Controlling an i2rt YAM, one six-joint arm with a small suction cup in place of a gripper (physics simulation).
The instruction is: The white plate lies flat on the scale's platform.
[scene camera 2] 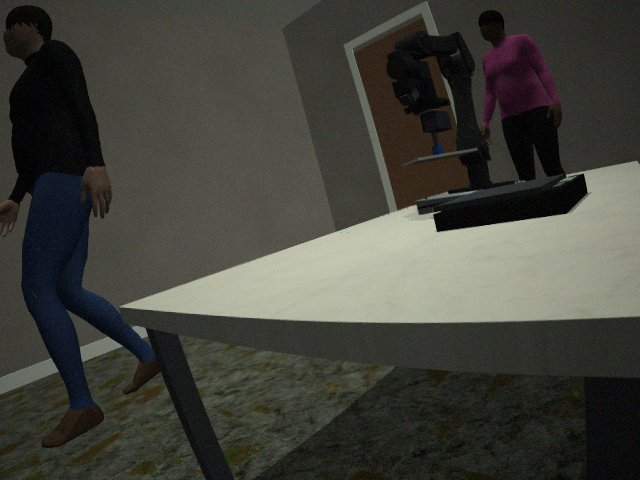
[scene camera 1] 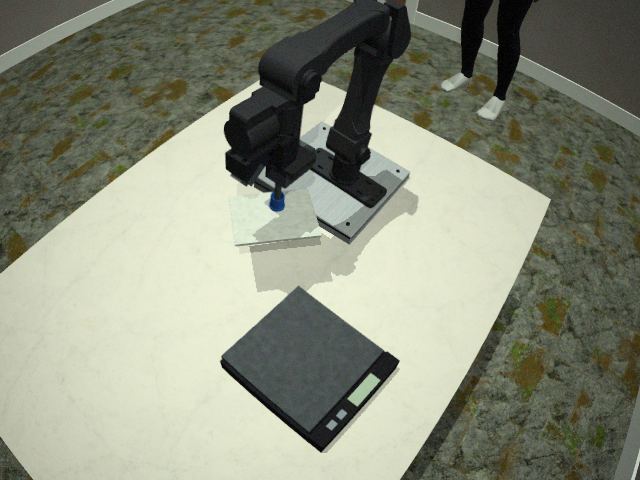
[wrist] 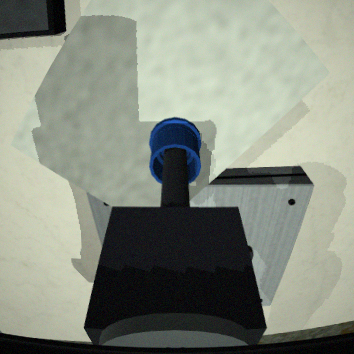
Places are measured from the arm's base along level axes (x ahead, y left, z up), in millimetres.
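Pixels of known places: hand, tool point: (scene camera 2: 440,160) (scene camera 1: 276,209) (wrist: 174,132); arm's base, link origin: (scene camera 2: 481,189) (scene camera 1: 343,177).
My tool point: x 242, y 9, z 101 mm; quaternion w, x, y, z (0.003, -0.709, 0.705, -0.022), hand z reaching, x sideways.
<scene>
Ahead of a thing's pixels: the offset from my tool point to its middle. Level surfaces: height alone.
The white plate {21 mm ahead, 10 mm left, 8 mm up} (scene camera 1: 248,222) (scene camera 2: 449,156) (wrist: 225,65) hangs in the air under my blue suction cup (scene camera 1: 277,207) (scene camera 2: 437,152) (wrist: 175,122), which is shut on its top face near one edge. In scene camera 2 the plate is seen edge-on, slightly slanted in that tilted view, above the table. Its shadow falls on the table beneath it. The scale {162 mm ahead, 215 mm left, 109 mm down} (scene camera 1: 305,356) (scene camera 2: 511,206) (wrist: 22,15) stands on the table, apart from the plate, with its dark square platform bare. In the wrist view a corner of the scale shows at the top left.
The arm's metal base plate (scene camera 1: 330,201) (wrist: 280,220) lies close behind the plate on the white table {131 mm down} (scene camera 1: 129,310) (scene camera 2: 336,279). The scale's display {147 mm ahead, 318 mm left, 92 mm down} (scene camera 1: 363,389) faces the right side in scene camera 1. People stand away from the table.
</scene>
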